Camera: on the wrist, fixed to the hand. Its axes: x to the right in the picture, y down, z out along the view.
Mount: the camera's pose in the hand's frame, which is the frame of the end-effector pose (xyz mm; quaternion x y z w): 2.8 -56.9 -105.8 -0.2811 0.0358 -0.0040 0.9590
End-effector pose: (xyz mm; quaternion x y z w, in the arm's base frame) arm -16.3 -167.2 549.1 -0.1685 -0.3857 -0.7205 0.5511
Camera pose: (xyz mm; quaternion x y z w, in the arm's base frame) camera -50.5 -242.1 461.6 -0.2892 -0.1483 -0.8076 0.4921
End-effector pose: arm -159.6 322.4 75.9 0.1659 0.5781 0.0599 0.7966
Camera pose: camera -263.7 290.5 25.1 -0.0693 0.5668 0.2227 0.7902
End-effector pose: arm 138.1 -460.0 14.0 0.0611 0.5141 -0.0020 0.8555
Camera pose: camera 42.6 -505.0 -43.4 -0.1839 0.5245 0.1414 0.8192
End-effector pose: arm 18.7 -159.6 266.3 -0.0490 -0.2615 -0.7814 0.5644
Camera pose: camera -10.8 -198.2 156.4 -0.1766 -0.0111 -0.8269 0.5337
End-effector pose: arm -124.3 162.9 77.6 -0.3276 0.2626 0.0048 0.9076
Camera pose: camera -161.7 54.6 41.4 -0.5705 0.2817 0.0631 0.7689
